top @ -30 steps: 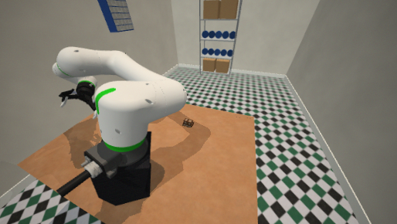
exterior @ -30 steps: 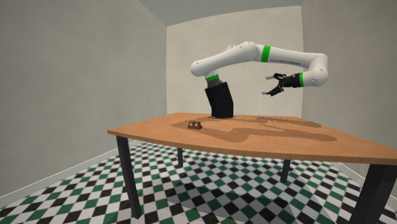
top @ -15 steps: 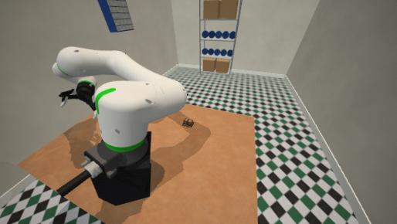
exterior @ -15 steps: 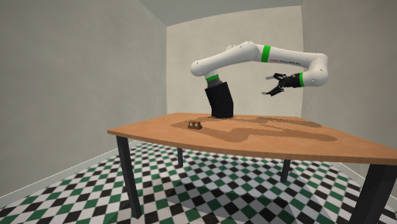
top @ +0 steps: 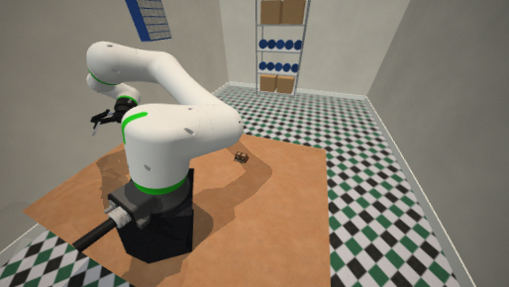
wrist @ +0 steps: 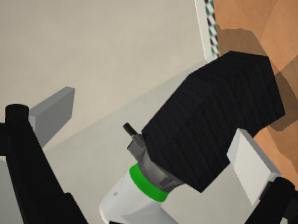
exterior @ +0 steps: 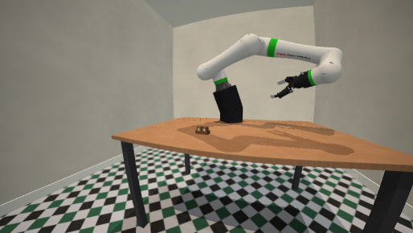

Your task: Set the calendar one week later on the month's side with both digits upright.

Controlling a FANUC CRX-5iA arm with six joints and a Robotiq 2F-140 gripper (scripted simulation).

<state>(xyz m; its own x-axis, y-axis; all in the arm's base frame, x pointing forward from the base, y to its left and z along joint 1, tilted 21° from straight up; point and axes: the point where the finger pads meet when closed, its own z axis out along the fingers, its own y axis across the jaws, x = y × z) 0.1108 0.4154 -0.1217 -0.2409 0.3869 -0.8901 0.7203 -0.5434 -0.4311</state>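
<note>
Right now the brown cube is 340 mm ahead of my hand, 450 mm to the right of it and 250 mm below it. From my hand the other things lie so: brown calendar tray 340 mm ahead, 440 mm to the right, 270 mm below.
</note>
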